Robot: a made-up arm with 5 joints.
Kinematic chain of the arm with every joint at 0, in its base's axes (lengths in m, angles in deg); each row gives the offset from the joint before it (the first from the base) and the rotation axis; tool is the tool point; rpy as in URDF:
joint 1: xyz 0.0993 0 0.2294 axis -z
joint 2: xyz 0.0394 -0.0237 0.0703 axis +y
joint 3: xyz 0.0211 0 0.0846 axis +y
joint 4: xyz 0.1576 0 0.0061 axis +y
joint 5: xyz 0.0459 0.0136 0 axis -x
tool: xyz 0 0 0 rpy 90 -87.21 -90
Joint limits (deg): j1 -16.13..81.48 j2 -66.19..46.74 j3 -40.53..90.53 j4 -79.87..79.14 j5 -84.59..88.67
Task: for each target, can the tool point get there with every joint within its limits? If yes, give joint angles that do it. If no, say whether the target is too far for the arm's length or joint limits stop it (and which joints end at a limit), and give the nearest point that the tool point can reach.
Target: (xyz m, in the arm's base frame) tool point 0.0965 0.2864 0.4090
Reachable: no: joint limits stop it (at a limit: joint 1, joint 2, joint 3, joint 4) | nearest point 0.0706 0.1234 0.4971 | short by 0.187 m
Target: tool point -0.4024 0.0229 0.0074
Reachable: no: too far | nearest point 0.0601 0.0018 0.2118 | short by 0.506 m
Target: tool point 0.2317 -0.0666 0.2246
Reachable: yes | joints 22.79 -24.89 79.13 -1.68 58.72
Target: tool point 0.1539 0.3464 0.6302
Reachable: no: too far | nearest point 0.0713 0.1188 0.5230 | short by 0.265 m
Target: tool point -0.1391 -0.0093 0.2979
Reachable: no: joint limits stop it (at a limit: joint 2, joint 3) | nearest point 0.0578 -0.0016 0.2435 | short by 0.204 m
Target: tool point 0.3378 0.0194 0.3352
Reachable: yes | joints -7.07 -9.73 21.00 24.13 -52.50
